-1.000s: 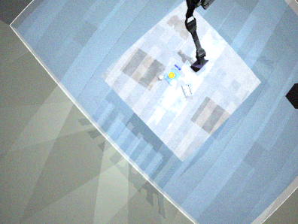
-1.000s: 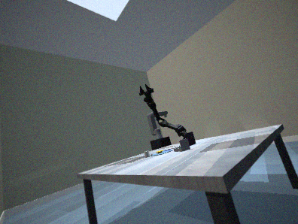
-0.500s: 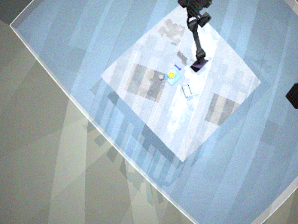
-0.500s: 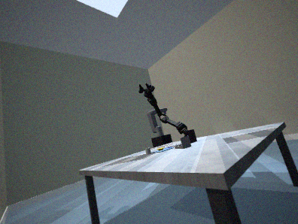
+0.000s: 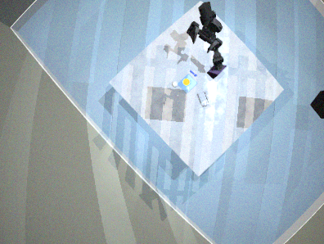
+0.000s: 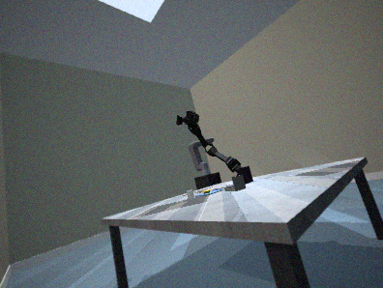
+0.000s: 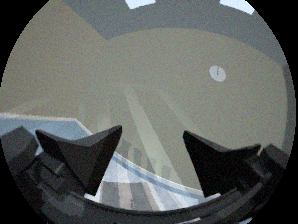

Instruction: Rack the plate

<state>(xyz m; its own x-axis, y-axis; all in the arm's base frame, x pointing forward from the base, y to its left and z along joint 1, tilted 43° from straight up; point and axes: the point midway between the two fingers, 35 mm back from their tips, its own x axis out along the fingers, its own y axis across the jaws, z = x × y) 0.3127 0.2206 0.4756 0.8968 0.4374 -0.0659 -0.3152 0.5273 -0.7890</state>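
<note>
The plate is 4 cm behind my gripper tip, 2 cm to the left of it and 57 cm below it. From my gripper tip the other things lie so: dish rack 4 cm behind, 25 cm to the left, 57 cm below; white object 6 cm ahead, 4 cm to the right, 57 cm below.
</note>
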